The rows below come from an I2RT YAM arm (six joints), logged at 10 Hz.
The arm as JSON. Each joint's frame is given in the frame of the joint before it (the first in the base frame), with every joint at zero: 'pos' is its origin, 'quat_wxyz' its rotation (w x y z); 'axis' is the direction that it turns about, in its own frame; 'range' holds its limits. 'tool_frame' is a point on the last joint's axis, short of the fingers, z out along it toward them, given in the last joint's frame.
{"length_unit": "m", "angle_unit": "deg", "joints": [
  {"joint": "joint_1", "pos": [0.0, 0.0, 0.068], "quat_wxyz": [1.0, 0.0, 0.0, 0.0], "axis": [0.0, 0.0, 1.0], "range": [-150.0, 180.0]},
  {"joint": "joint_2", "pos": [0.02, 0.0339, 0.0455], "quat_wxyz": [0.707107, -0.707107, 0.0, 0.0], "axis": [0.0, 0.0, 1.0], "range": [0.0, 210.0]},
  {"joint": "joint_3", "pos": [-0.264, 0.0, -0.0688], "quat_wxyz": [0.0, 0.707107, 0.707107, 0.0], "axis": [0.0, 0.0, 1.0], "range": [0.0, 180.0]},
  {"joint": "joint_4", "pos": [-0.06, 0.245, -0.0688], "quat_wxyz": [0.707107, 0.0, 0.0, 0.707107], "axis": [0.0, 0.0, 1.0], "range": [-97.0, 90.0]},
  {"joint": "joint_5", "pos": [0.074, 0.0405, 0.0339], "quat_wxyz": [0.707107, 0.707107, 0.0, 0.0], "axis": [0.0, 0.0, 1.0], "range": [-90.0, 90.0]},
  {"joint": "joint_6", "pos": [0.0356, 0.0, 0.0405], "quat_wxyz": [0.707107, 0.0, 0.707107, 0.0], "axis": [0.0, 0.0, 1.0], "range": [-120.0, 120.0]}
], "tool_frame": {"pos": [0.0, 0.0, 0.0], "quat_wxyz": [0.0, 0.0, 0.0, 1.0]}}
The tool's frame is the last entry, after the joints.
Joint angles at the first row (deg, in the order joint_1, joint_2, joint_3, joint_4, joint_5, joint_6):
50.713, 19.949, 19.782, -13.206, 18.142, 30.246
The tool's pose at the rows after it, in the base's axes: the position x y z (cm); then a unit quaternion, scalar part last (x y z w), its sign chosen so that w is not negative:
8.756, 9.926, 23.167, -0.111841, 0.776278, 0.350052, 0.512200
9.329, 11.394, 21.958, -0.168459, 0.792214, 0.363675, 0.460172
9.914, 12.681, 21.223, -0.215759, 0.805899, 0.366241, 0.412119
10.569, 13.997, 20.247, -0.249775, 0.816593, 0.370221, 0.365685
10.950, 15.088, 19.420, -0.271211, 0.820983, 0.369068, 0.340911
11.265, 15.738, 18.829, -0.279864, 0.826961, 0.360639, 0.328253
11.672, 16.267, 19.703, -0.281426, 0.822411, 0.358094, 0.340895
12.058, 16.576, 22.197, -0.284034, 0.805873, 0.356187, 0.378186
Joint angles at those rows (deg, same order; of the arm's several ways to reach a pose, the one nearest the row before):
50.714, 23.014, 18.460, -8.887, 7.945, 28.044
50.800, 29.859, 18.105, -6.425, 0.452, 26.463
50.801, 36.803, 19.331, -5.716, -5.347, 24.353
50.888, 44.098, 20.301, -3.962, -10.182, 23.030
51.764, 49.553, 20.829, -1.681, -11.951, 22.062
52.206, 53.163, 21.352, -0.613, -12.042, 21.446
52.381, 54.318, 23.457, -0.526, -11.079, 20.832
52.384, 53.092, 27.493, -2.185, -9.147, 19.081

